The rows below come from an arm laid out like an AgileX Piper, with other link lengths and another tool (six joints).
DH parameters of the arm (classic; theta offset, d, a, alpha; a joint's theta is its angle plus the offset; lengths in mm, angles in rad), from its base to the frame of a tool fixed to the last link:
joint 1: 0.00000 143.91 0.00 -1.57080
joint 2: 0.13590 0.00 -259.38 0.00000
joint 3: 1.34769 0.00 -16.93 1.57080
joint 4: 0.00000 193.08 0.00 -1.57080
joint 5: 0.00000 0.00 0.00 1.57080
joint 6: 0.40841 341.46 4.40 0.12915
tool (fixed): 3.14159 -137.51 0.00 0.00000
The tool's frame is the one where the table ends.
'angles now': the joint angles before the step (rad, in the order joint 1, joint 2, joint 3, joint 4, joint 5, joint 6). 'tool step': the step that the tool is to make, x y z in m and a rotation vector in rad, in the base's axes. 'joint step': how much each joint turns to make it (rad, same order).
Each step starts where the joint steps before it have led.
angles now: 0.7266, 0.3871, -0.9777, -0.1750, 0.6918, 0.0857
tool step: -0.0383, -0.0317, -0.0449, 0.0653, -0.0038, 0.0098
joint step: 0.0001, -0.3037, 0.1578, 0.0314, 0.1023, 0.0124
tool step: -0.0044, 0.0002, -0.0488, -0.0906, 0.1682, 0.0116
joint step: -0.0021, -0.0398, 0.0434, 0.0399, 0.1837, 0.0001
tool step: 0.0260, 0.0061, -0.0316, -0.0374, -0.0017, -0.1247
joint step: -0.1225, -0.0125, 0.1937, -0.0242, -0.1606, -0.0002
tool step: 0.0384, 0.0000, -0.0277, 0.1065, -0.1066, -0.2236
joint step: -0.2942, -0.0295, 0.3353, 0.0765, -0.4496, 0.0014
